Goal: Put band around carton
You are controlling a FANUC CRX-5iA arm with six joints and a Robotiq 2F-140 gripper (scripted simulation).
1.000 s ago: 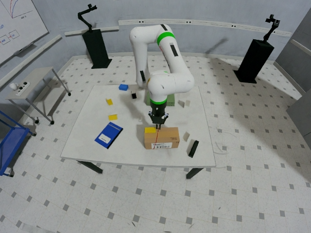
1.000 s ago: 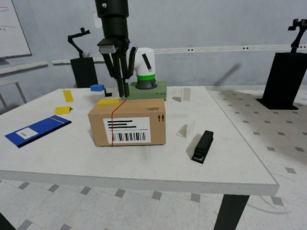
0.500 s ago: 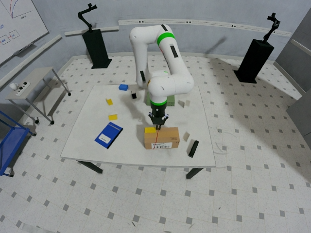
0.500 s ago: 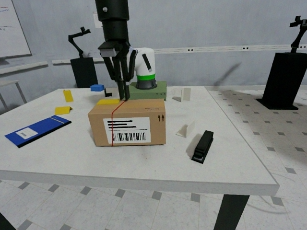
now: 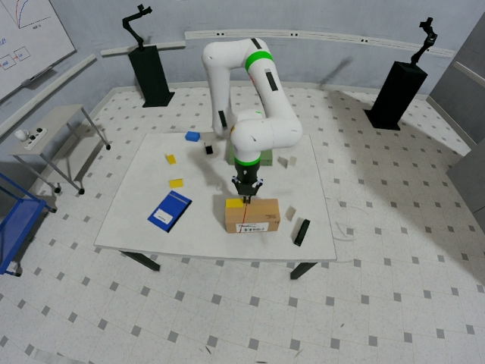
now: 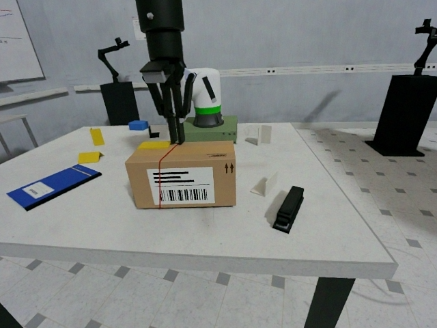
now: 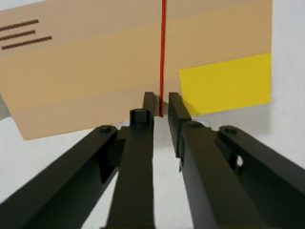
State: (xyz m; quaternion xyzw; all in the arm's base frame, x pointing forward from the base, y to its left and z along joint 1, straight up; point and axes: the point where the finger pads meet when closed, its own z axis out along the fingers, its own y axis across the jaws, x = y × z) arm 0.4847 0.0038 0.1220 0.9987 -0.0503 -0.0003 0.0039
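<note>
Now: the yellow corner guard 60 mm to the right of my hand and 50 mm below it. Also, from my hand: black block 90 mm ahead, 280 mm to the left, 160 mm below; brown carton 40 mm ahead, 30 mm to the left, 100 mm below; white guard 10 mm behind, 240 mm to the left, 170 mm below.
</note>
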